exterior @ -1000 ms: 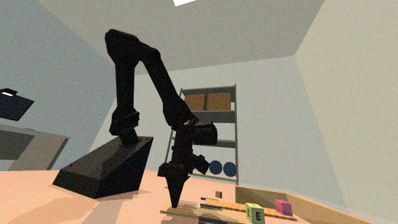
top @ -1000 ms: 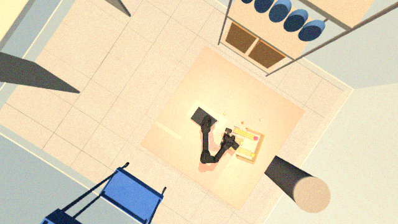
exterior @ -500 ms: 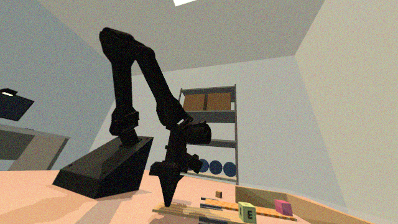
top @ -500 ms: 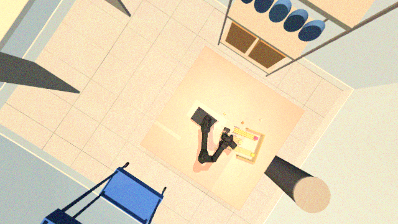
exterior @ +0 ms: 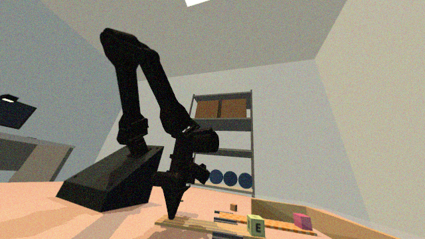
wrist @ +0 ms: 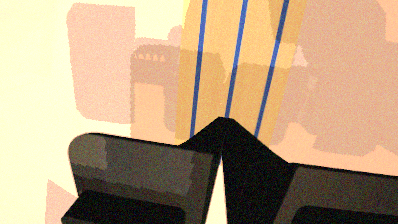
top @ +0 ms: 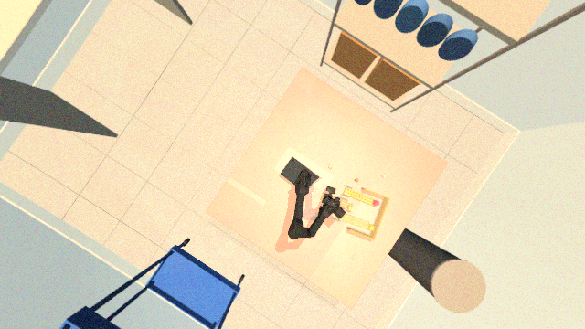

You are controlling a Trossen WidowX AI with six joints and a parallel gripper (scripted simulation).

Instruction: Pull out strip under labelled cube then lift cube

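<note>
The labelled cube is 18 cm ahead of my gripper tip, 7 cm to the left of it and 2 cm above it. The rest, counted from my gripper tip: small pale cube (41 cm to the left, 21 cm ahead); small tan cube (25 cm to the left, 9 cm ahead).
</note>
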